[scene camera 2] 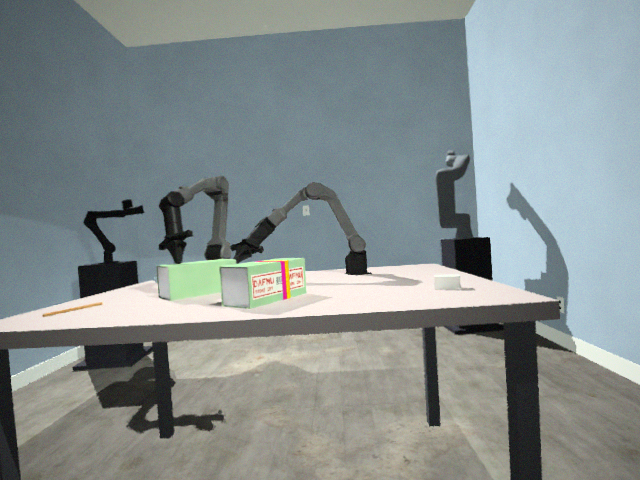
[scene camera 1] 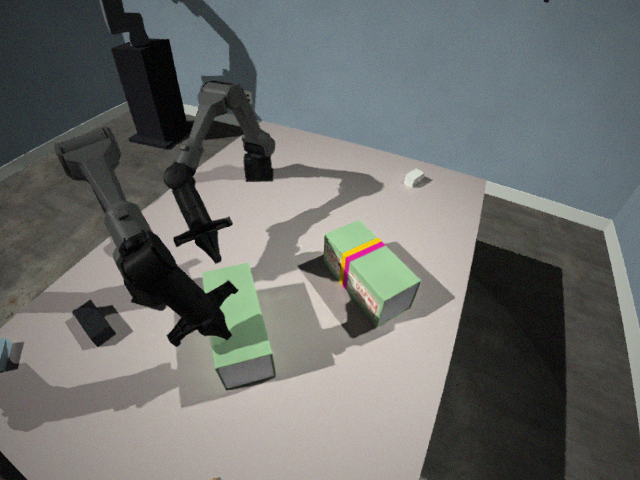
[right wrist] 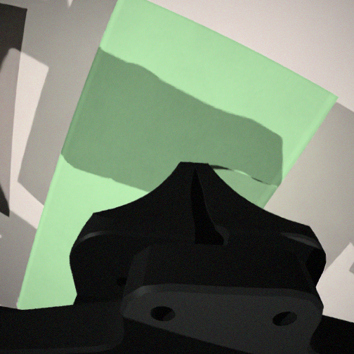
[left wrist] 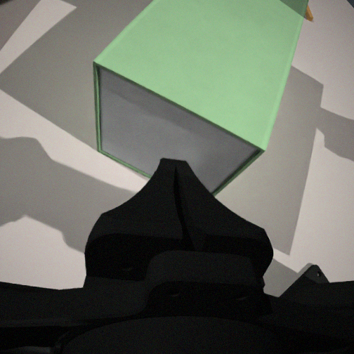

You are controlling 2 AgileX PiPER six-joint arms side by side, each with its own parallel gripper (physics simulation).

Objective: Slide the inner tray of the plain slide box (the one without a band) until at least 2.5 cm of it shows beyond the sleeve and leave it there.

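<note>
The plain slide box [scene camera 1: 236, 291] [scene camera 2: 193, 280] [left wrist: 200, 65] [right wrist: 225, 75] has a green sleeve and lies flat on the table. The grey end of its inner tray [left wrist: 150, 120] sits about level with the sleeve's rim; at the opposite end the grey tray face [scene camera 1: 250, 369] [scene camera 2: 163, 282] is also about level. My left gripper [scene camera 1: 218, 259] [scene camera 2: 236, 259] [left wrist: 171, 175] is shut and empty, its tips before the tray end at the box's upper end in scene camera 1; any contact is unclear. My right gripper [scene camera 1: 228, 336] [scene camera 2: 178, 261] [right wrist: 192, 181] is shut and empty, over the sleeve's top.
A green banded box [scene camera 1: 395, 273] [scene camera 2: 266, 285] with a yellow and magenta band lies right of the plain box in scene camera 1. A white block [scene camera 1: 413, 177] [scene camera 2: 447, 281], a dark block [scene camera 1: 94, 322], a light blue object [scene camera 1: 4, 353] and an orange stick [scene camera 2: 72, 309] are on the table.
</note>
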